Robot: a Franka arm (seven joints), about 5 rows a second.
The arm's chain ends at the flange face. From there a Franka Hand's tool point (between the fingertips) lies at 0.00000 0.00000 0.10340 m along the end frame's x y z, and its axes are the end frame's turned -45 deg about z.
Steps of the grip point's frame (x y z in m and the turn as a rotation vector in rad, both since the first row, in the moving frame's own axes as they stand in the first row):
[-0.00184 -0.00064 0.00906 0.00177 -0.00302 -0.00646]
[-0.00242 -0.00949 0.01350 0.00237 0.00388 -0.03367]
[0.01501 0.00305 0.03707 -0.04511 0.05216 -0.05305]
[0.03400 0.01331 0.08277 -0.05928 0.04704 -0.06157]
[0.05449 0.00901 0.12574 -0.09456 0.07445 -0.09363]
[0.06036 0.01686 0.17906 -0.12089 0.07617 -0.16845]
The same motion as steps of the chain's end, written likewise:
[-0.00140 0.00076 0.00906 -0.00088 -0.00339 -0.00646]
[-0.00852 -0.00454 0.01350 0.00442 0.00107 -0.03367]
[0.00568 -0.00775 0.03732 0.00499 0.06878 -0.05305]
[0.02566 -0.01528 0.08307 -0.00865 0.07518 -0.06157]
[0.03252 -0.03305 0.12649 -0.01422 0.11951 -0.09363]
[0.04004 -0.03279 0.18011 -0.03162 0.13934 -0.16845]

